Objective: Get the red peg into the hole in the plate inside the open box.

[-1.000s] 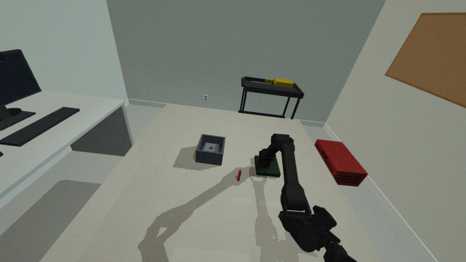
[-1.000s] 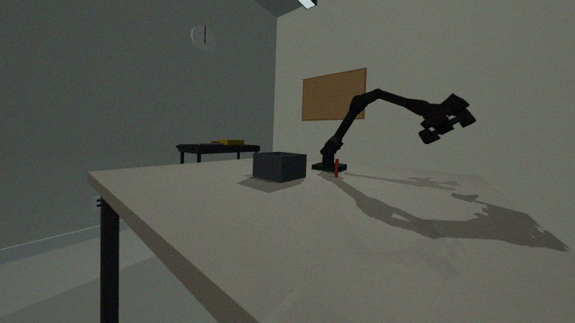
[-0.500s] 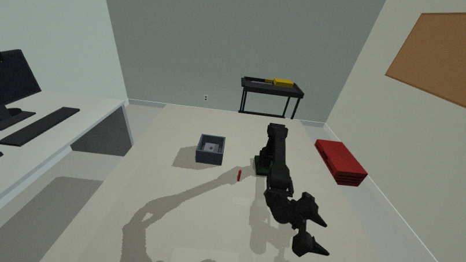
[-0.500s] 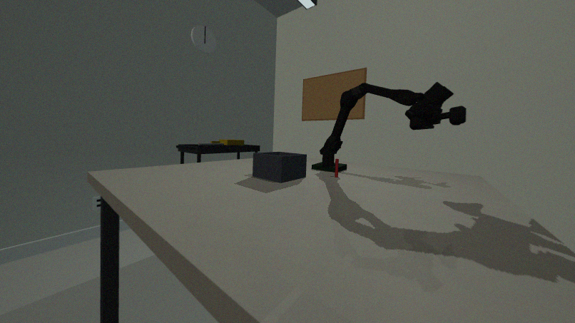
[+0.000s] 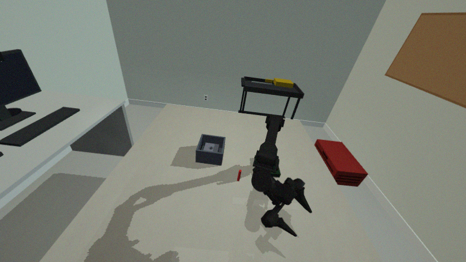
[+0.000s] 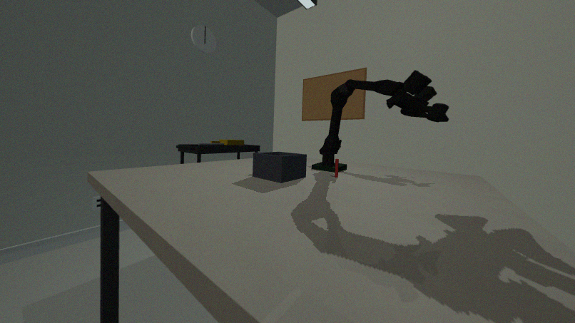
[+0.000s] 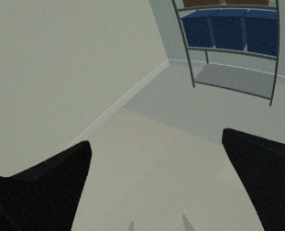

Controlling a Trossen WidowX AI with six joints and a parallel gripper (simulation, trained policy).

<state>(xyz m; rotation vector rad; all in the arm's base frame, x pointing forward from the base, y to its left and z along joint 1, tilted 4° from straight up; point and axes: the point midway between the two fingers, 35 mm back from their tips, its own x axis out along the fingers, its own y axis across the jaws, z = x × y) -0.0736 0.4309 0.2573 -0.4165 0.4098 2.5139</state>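
Right now my gripper tip is 230 mm short of the red peg, 310 mm to the left of it and 220 mm above it. The rest, counted from my gripper tip: dark box: 440 mm ahead, 450 mm to the right, 240 mm below; plate: 440 mm ahead, 450 mm to the right, 220 mm below.
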